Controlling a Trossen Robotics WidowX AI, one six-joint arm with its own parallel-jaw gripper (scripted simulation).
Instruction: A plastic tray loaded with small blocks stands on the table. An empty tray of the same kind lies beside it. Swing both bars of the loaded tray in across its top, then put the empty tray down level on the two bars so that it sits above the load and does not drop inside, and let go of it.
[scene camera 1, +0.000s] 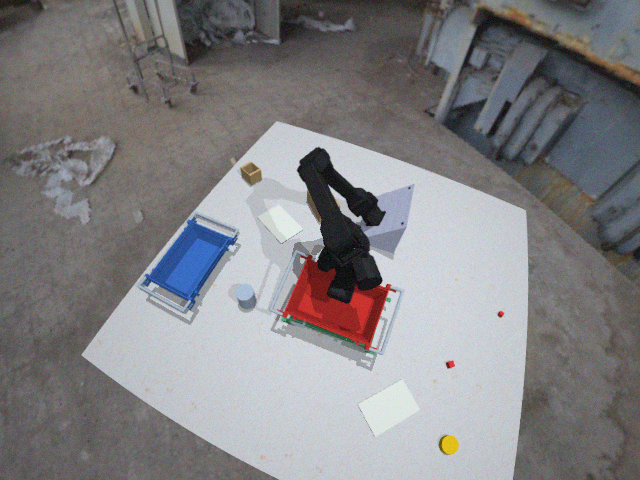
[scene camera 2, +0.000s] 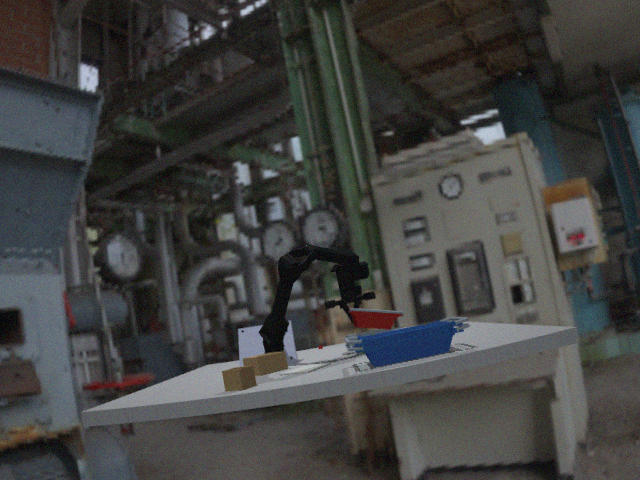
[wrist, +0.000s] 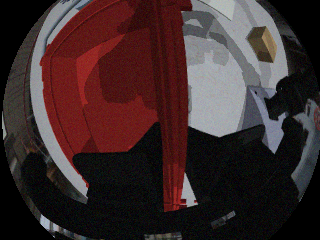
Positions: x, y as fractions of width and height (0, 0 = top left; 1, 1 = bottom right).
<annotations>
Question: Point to the gripper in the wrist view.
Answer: At 0.51, 0.52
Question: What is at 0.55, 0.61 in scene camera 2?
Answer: The gripper.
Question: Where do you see a red tray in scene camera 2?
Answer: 0.57, 0.66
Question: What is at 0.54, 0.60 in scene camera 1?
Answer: The gripper.
</annotations>
